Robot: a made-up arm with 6 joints.
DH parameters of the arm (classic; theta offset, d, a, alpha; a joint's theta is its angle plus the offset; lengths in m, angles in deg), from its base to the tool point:
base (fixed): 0 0.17 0 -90
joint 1: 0 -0.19 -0.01 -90
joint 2: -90 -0.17 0.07 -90
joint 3: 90 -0.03 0.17 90
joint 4: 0 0.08 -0.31 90
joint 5: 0 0.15 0.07 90
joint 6: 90 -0.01 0.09 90
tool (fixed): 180 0.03 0 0
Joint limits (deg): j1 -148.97..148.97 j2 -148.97..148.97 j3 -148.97..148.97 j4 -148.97..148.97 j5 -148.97..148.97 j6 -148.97..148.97
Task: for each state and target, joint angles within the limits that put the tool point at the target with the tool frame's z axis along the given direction. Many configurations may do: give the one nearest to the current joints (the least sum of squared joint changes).
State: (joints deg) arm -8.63 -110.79 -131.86 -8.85 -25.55 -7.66
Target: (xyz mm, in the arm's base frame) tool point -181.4 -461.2 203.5 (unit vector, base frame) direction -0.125 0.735 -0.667
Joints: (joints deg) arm -8.22 -66.83 -148.97 22.15 -5.28 -14.07
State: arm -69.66 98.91 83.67 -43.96 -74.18 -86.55
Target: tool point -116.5 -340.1 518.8 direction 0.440 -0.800 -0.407
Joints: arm -65.83 93.87 124.88 -44.95 -124.21 -62.02
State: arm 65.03 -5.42 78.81 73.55 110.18 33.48
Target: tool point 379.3 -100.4 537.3 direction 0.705 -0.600 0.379
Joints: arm 103.01 34.21 85.71 65.46 64.58 53.26
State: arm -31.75 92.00 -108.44 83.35 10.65 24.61
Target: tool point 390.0 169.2 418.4 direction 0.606 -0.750 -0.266
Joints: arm -21.58 77.58 -84.95 98.71 32.19 21.96
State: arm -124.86 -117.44 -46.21 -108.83 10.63 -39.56
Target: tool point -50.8 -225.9 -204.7 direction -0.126 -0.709 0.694
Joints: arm -109.97 -140.44 -41.88 -128.48 11.27 -36.84
